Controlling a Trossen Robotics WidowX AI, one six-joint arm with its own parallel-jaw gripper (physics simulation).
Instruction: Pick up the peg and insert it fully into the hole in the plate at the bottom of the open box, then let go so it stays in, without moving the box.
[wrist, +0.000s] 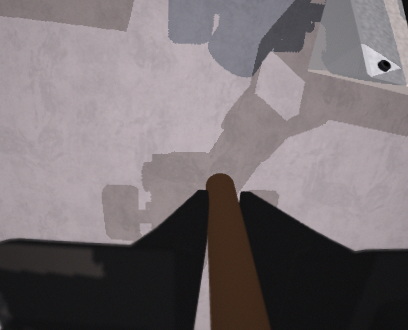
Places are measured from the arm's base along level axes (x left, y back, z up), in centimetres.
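Where they show: gripper, fingertip midpoint: (223, 200).
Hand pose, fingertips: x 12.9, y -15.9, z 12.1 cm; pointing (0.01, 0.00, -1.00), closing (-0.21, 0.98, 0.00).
Note:
After its pixels a point has its place.
A brown round peg (227, 250) {x 12.6, y -16.1, z 15.7 cm} shows at the bottom centre of the wrist view, its rounded end just beyond the fingertips and its other end running out of the bottom edge. My gripper (223, 200) {x 12.9, y -15.9, z 12.1 cm} is shut on the peg, one black finger on each side. The open box (334, 37) {x 2.7, y -7.8, z -1.9 cm} shows in part at the top right, with grey walls. Inside it is a bright patch of the plate (371, 70) {x 5.2, y -7.4, z 4.5 cm} with a small dark round hole (384, 65) {x 4.7, y -6.6, z 4.5 cm}. The peg is well apart from the box, which lies ahead and to the right of it. The rest of the box is cut off.
A pale, mottled table top (75, 100) {x 14.7, y -30.4, z -6.0 cm} spreads below the gripper. Shadows of the arm and gripper fall across its middle, and darker bluish-grey shadows lie at the top centre. The box's near wall edge is at the upper right.

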